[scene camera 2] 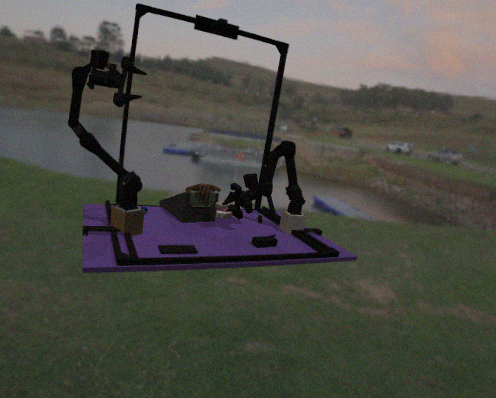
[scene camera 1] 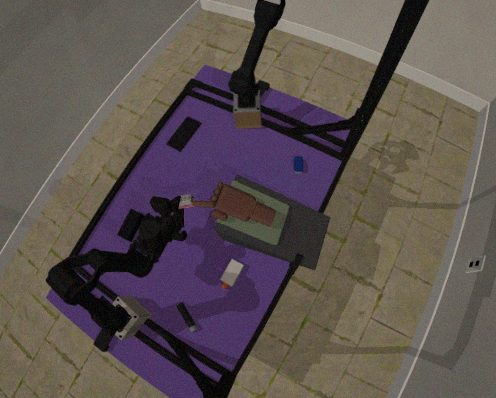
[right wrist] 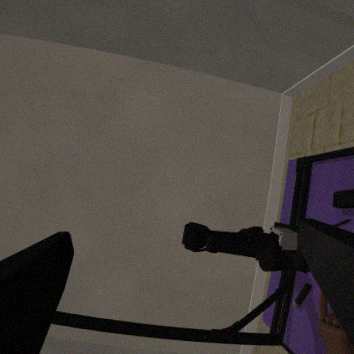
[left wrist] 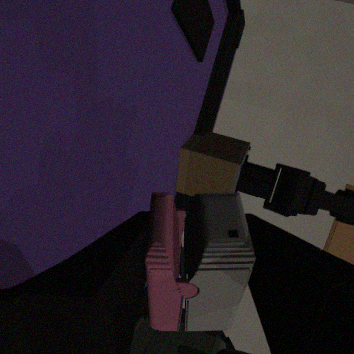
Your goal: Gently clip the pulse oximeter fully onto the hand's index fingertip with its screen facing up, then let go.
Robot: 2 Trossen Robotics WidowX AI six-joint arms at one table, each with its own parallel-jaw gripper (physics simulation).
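Places are measured from the left arm's base along level axes (x left, y up, z ahead), in centimetres.
Where they show: left gripper, between the fingertips: [scene camera 2: 222,207] [scene camera 1: 180,199] [left wrist: 194,223]; right gripper, between the fingertips: [scene camera 2: 144,85] [right wrist: 186,236]; left arm's base, origin of its link: [scene camera 2: 294,212] [scene camera 1: 119,318]; right arm's base, origin of its link: [scene camera 2: 128,207] [scene camera 1: 246,100] [left wrist: 239,174].
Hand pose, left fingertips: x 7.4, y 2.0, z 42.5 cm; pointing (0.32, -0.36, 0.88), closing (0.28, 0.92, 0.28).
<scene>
Things, the pixels of their top centre, and the offset from my left fingertips. "spot": a spot on its surface instead.
- pulse oximeter, centre of its top: [left wrist: 251,288] [scene camera 1: 182,199] [scene camera 2: 222,201] dx -1.6, dy +2.7, dz +0.3 cm
- green pad, a spot on its surface: [scene camera 1: 270,235] spot: dx -29.9, dy -1.7, dz +7.6 cm
- dark wedge support, a spot on its surface: [scene camera 1: 310,235] spot: dx -40.0, dy -8.1, dz +16.2 cm
- white box, centre of its top: [scene camera 1: 230,275] [scene camera 2: 225,212] dx -26.1, dy -9.7, dz -9.6 cm
- dark cylinder, centre of its top: [scene camera 1: 185,317] [right wrist: 298,294] dx -22.8, dy -9.8, dz -29.8 cm
- blue block, centre of its top: [scene camera 1: 298,162] dx -22.1, dy -9.3, dz +36.6 cm
- black box, centre of its top: [right wrist: 344,197] [scene camera 1: 128,224] [scene camera 2: 265,238] dx +14.7, dy -9.0, dz -18.1 cm
- black slab, centre of its top: [left wrist: 198,16] [scene camera 2: 178,248] [scene camera 1: 183,133] dx +23.9, dy -11.7, dz +23.2 cm
The pulse oximeter [scene camera 1: 186,201] [left wrist: 162,260], white above and pink below in scene camera 1, is between the fingers of my left gripper [scene camera 1: 181,206] [scene camera 2: 230,206] [left wrist: 194,223], which is shut on it. The index finger [scene camera 1: 202,203] of the brown hand [scene camera 1: 235,202] [scene camera 2: 202,188] points at the oximeter and meets its edge in scene camera 1. How deep the fingertip sits is hidden, and the screen's markings do not show. In the left wrist view the finger does not show. My right gripper [scene camera 2: 142,84] is open and empty, high above the table.
The hand lies on a green pad [scene camera 1: 270,235] on a dark wedge support [scene camera 1: 310,235]. A white box [scene camera 1: 232,272] [scene camera 2: 223,215], a dark cylinder [scene camera 1: 186,316], a blue block [scene camera 1: 298,164], a black box [scene camera 1: 129,225] [scene camera 2: 264,242] and a black slab [scene camera 1: 184,134] [scene camera 2: 177,249] lie around it.
</scene>
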